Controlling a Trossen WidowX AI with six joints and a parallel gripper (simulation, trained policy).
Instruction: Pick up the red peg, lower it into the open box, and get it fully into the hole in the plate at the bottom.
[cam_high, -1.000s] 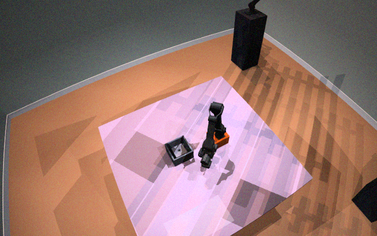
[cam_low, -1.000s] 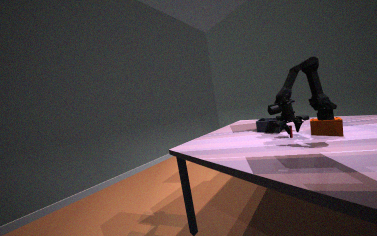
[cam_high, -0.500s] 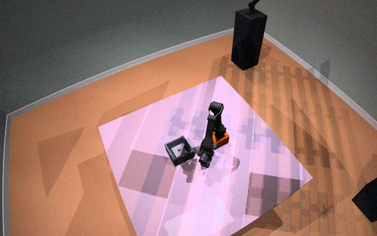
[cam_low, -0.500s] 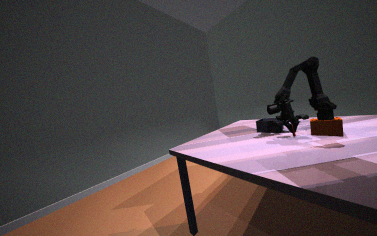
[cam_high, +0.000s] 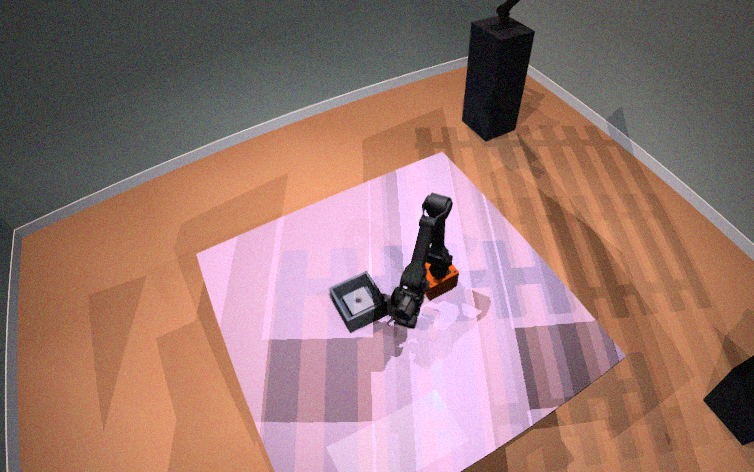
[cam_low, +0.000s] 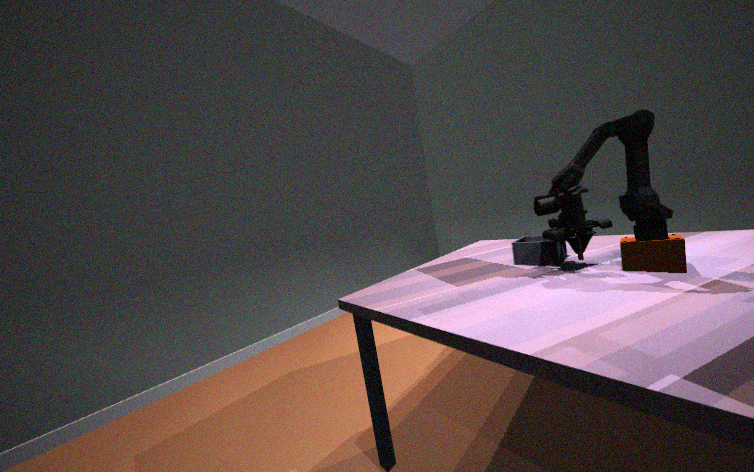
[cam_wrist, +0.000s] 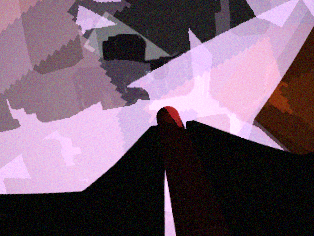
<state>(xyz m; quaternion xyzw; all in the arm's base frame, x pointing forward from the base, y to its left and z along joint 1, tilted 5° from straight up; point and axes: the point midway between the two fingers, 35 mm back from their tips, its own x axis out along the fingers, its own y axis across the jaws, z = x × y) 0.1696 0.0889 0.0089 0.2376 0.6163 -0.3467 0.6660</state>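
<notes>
Now: the grey plate 15 cm to the right of my gripper tip, 15 cm ahead of it and 2 cm below it. From my gripper tip the other things lie so: red peg (2 cm above); dark box (15 cm to the right, 15 cm ahead, 4 cm below).
</notes>
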